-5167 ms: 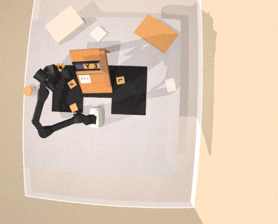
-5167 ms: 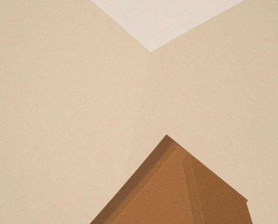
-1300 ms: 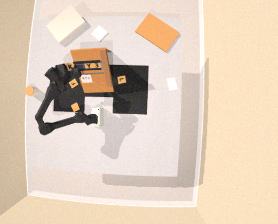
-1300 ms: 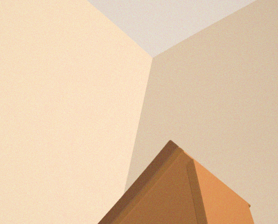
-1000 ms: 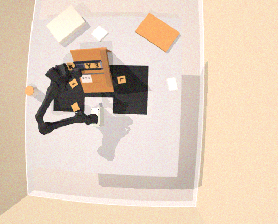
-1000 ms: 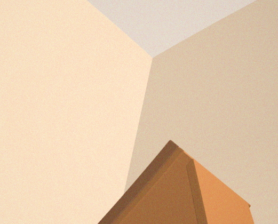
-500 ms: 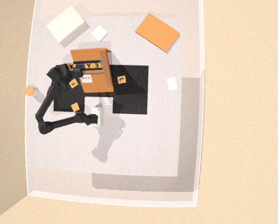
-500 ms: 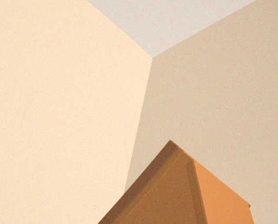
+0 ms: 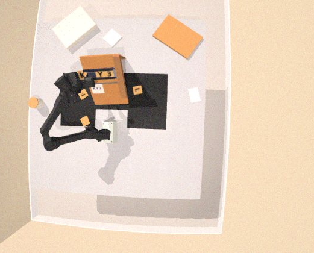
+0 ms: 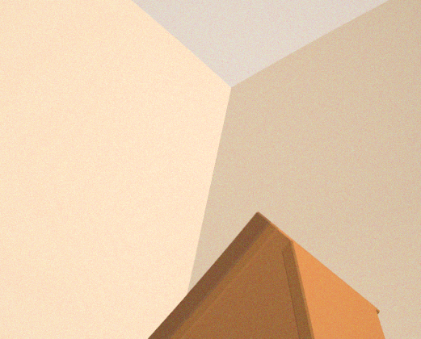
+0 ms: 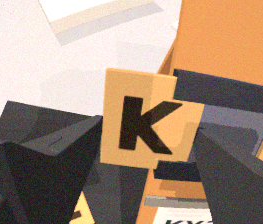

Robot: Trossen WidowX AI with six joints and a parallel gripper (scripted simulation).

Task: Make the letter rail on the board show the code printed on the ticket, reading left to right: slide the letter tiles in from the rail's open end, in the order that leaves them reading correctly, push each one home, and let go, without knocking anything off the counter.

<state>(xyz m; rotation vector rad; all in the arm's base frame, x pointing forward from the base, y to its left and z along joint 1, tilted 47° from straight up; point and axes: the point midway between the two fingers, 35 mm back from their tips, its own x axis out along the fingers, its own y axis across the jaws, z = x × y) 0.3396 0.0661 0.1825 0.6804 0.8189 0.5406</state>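
Right now the white ticket is 50 mm behind my gripper tip, 70 mm to the right of it and 80 mm below it. Also, from my gripper tip: f tile: 100 mm behind, 70 mm to the left, 180 mm below; black mat: 140 mm behind, 160 mm to the right, 180 mm below; k tile: right at my gripper tip.
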